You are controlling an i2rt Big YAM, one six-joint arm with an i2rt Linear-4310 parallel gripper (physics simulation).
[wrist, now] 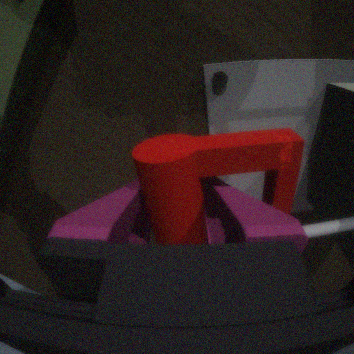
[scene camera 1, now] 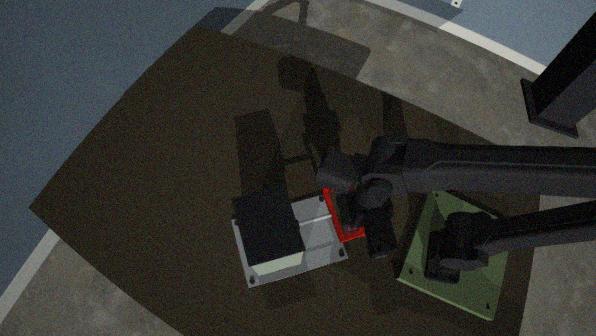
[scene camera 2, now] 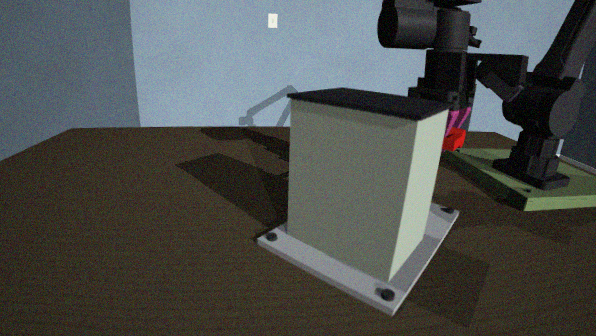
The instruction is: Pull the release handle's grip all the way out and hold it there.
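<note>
The red release handle [scene camera 1: 336, 218] [scene camera 2: 454, 139] [wrist: 240, 150] stands out from the side of the pale box [scene camera 2: 350, 180], away from its wall. In the wrist view its round grip bar is between the magenta fingers, and a light rod [wrist: 330, 227] runs from behind the right finger toward the box. My gripper [scene camera 2: 457, 122] [wrist: 176, 177] is shut on the grip from above. In scene camera 1 the arm hides the fingers and part of the handle. In scene camera 2 the box hides the rod.
The box has a dark top [scene camera 1: 267, 225] and stands on a grey base plate [scene camera 1: 320, 252] [scene camera 2: 320, 272] [wrist: 240, 82] with dark bolts. The arm's green base plate [scene camera 1: 450, 295] [scene camera 2: 560, 201] lies beyond the handle on the brown table [scene camera 1: 150, 150] [scene camera 2: 125, 250].
</note>
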